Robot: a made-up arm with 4 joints.
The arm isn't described. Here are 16 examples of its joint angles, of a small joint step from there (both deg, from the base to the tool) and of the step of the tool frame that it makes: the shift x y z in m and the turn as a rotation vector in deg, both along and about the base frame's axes.
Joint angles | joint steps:
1: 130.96 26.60 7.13 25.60 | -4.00 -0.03 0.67 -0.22
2: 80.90 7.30 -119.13 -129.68 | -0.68 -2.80 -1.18 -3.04
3: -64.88 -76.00 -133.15 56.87 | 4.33 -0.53 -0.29 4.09
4: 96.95 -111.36 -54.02 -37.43 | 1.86 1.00 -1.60 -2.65
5: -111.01 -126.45 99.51 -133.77 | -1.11 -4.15 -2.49 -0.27
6: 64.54 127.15 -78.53 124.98 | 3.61 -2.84 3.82 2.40
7: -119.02 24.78 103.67 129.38 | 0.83 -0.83 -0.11 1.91
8: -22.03 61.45 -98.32 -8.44 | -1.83 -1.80 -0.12 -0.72
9: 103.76 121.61 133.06 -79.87 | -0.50 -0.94 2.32 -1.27
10: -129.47 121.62 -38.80 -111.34 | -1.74 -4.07 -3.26 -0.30
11: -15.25 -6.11 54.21 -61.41 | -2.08 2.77 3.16 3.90
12: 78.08 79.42 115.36 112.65 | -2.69 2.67 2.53 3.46
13: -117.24 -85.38 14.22 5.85 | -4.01 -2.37 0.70 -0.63
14: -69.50 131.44 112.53 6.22 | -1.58 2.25 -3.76 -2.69
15: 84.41 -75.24 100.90 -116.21 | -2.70 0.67 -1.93 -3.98
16: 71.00 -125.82 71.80 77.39 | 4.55 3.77 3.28 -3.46
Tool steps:
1: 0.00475 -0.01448 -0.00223 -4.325 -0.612 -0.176
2: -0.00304 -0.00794 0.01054 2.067 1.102 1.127
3: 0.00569 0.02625 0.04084 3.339 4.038 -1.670
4: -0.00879 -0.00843 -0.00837 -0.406 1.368 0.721
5: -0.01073 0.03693 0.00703 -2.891 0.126 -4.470
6: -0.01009 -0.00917 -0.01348 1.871 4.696 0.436
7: 0.00308 -0.00237 0.00890 2.566 -0.028 -1.442
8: -0.01244 -0.01058 -0.00431 -1.375 1.780 -0.144
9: 0.01172 0.00687 0.01983 -2.015 1.911 0.515
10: -0.00910 -0.04403 0.01183 1.000 -1.426 -4.427
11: 0.02896 0.02359 0.01143 1.397 -3.953 4.158
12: -0.01556 0.01717 0.04071 -4.688 -3.625 -0.295
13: -0.00356 0.00333 -0.01050 -3.320 -1.281 -2.698
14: -0.01528 -0.01274 0.00688 2.893 -0.430 3.242
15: 0.00656 0.00518 -0.03696 -5.583 -3.424 -0.950
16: 0.00958 0.03394 0.02743 9.122 -1.684 -2.401
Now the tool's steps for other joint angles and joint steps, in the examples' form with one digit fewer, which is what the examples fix.
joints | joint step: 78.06 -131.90 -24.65 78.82 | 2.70 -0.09 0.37 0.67
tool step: -0.0004 -0.0002 -0.0210 3.16 -0.06 -0.52
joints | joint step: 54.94 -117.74 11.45 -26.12 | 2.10 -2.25 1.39 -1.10
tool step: -0.0054 0.0027 -0.0081 3.43 2.25 2.49
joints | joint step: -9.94 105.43 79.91 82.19 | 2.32 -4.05 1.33 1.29
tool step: 0.0254 -0.0127 0.0133 0.73 3.94 0.33
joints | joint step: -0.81 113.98 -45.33 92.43 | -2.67 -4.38 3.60 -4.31
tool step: -0.0376 -0.0403 0.0002 -7.11 7.55 1.14
